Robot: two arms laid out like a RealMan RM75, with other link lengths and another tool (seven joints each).
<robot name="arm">
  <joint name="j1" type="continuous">
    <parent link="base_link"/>
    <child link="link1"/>
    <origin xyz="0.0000 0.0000 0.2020" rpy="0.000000 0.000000 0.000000"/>
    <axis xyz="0 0 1"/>
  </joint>
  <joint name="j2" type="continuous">
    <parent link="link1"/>
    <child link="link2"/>
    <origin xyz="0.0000 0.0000 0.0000" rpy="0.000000 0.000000 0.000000"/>
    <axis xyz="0 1 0"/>
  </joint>
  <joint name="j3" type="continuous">
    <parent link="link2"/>
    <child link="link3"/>
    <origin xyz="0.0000 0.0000 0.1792" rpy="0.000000 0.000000 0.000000"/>
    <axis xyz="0 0 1"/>
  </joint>
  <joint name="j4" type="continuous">
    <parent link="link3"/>
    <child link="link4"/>
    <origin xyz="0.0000 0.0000 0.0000" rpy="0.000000 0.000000 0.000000"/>
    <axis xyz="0 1 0"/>
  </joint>
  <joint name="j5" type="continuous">
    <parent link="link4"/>
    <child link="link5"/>
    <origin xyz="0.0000 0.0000 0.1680" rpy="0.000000 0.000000 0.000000"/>
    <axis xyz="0 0 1"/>
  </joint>
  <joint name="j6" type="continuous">
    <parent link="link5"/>
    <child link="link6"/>
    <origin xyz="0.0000 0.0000 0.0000" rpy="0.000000 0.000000 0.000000"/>
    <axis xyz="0 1 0"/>
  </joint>
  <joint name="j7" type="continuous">
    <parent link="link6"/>
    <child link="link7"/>
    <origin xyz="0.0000 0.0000 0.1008" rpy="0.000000 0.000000 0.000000"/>
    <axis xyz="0 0 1"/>
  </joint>
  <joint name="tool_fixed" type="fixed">
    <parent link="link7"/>
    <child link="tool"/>
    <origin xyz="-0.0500 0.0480 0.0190" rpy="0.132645 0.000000 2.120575"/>
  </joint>
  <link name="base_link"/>
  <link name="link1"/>
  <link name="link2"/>
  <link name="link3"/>
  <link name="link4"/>
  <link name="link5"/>
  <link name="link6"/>
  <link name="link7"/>
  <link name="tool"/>
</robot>
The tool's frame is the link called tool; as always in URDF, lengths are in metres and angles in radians. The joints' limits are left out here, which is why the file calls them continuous.
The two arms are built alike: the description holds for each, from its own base.
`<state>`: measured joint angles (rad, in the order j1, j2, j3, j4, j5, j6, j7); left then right.
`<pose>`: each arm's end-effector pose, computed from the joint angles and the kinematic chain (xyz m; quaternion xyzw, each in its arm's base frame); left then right.
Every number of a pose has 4 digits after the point. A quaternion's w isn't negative.
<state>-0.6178 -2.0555 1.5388 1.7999 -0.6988 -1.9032 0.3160 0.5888 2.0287 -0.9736 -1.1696 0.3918 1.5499 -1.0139</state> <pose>-0.0760 0.1551 0.0315 0.6930 -0.7038 -0.1458 0.0570 0.1428 0.2787 0.0365 -0.1399 0.9482 0.0218 0.2843</pose>
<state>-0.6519 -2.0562 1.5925 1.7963 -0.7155 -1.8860 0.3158 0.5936 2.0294 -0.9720 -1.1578 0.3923 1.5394 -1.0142</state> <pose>-0.0699 0.1532 0.0259 0.6683 -0.7283 -0.1352 0.0687 0.1429 0.2799 0.0353 -0.1397 0.9486 0.0233 0.2831</pose>
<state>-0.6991 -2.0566 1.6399 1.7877 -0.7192 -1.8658 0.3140 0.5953 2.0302 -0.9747 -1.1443 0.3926 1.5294 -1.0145</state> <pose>-0.0631 0.1536 0.0205 0.6416 -0.7517 -0.1320 0.0770 0.1439 0.2802 0.0334 -0.1390 0.9489 0.0220 0.2824</pose>
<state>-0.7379 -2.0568 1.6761 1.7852 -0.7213 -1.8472 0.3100 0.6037 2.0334 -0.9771 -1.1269 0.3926 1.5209 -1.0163</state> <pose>-0.0571 0.1538 0.0162 0.6191 -0.7702 -0.1305 0.0802 0.1431 0.2807 0.0303 -0.1409 0.9494 0.0188 0.2801</pose>
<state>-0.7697 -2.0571 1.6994 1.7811 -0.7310 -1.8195 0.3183 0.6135 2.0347 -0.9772 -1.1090 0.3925 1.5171 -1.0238</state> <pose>-0.0515 0.1550 0.0123 0.5974 -0.7885 -0.1242 0.0767 0.1424 0.2807 0.0277 -0.1448 0.9496 0.0138 0.2778</pose>
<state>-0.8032 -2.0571 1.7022 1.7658 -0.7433 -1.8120 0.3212 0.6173 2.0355 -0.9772 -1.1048 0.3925 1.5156 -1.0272</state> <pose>-0.0466 0.1564 0.0109 0.5867 -0.7973 -0.1188 0.0775 0.1418 0.2809 0.0270 -0.1473 0.9494 0.0128 0.2772</pose>
